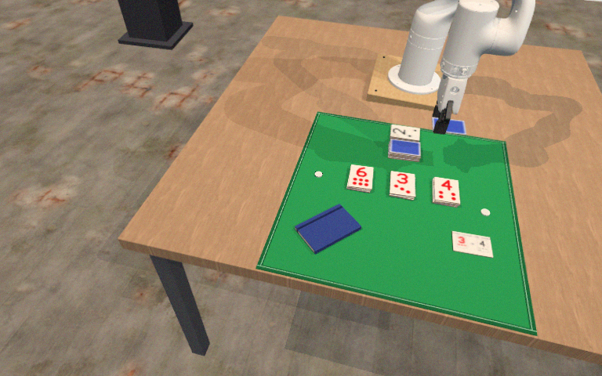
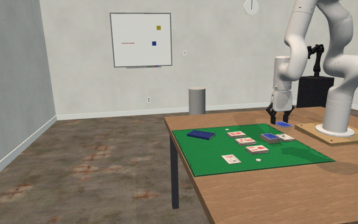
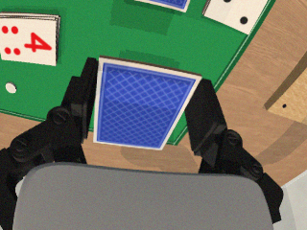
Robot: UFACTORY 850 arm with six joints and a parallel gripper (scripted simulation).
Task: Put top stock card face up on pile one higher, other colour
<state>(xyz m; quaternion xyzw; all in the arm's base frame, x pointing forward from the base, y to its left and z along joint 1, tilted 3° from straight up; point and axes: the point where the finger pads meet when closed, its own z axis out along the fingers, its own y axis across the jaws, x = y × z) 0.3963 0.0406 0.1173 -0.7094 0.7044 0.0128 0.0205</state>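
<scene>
My hand is 90 mm past the black 2, 70 mm to the left of it and 120 mm above it. From my hand the other things lie so: green card cloth 180 mm ahead, 80 mm to the right, 150 mm below; then small reference card 310 mm ahead, 100 mm to the left, 130 mm below; then black 5 card 30 mm to the left, 10 mm below.
</scene>
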